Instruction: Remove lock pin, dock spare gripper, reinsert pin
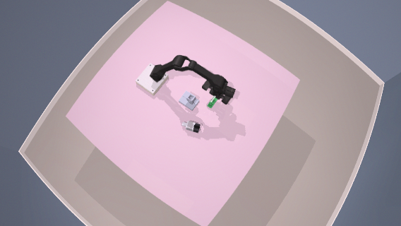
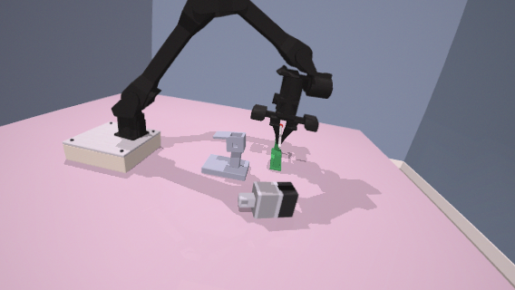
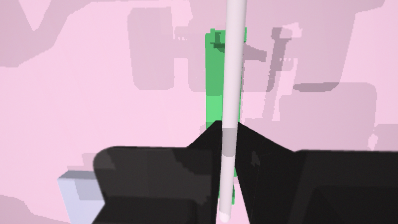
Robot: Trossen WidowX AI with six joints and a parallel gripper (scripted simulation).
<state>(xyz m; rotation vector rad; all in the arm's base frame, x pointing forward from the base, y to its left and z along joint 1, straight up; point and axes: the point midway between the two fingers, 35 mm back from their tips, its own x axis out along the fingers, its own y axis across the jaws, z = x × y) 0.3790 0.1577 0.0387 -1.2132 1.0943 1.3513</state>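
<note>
Right now my gripper tip is 30 mm above the green see-through block. The rest, counted from my gripper tip: mount socket: 110 mm behind, 130 mm to the right; then spare gripper: 10 mm ahead, 250 mm to the right, 20 mm below.
</note>
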